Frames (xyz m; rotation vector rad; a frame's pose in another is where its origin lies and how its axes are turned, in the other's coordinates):
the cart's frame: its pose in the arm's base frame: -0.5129 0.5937 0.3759 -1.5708 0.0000 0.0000
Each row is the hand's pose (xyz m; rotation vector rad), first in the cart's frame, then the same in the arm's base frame.
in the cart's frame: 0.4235 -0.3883 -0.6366 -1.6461 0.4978 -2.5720
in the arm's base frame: -0.0894 -0.0429 0.7642 1.0133 1.2221 1.8087
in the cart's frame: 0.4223 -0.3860 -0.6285 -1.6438 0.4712 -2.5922
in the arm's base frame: -0.0906 -0.0348 0.7619 0.9970 1.2439 1.7967
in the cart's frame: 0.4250 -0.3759 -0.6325 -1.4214 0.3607 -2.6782
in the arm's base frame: -0.0879 -0.0388 0.7518 0.9568 1.4249 1.8684
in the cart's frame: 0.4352 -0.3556 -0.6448 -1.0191 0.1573 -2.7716
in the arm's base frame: -0.0777 -0.0511 0.7315 0.8708 1.7613 1.9732
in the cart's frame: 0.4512 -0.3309 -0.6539 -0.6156 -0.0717 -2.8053
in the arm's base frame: -0.0617 -0.0602 0.7068 0.7432 2.1300 2.0238
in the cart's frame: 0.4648 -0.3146 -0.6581 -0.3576 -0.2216 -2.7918
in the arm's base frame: -0.0481 -0.0644 0.6905 -0.6205 -2.3065 -1.9672
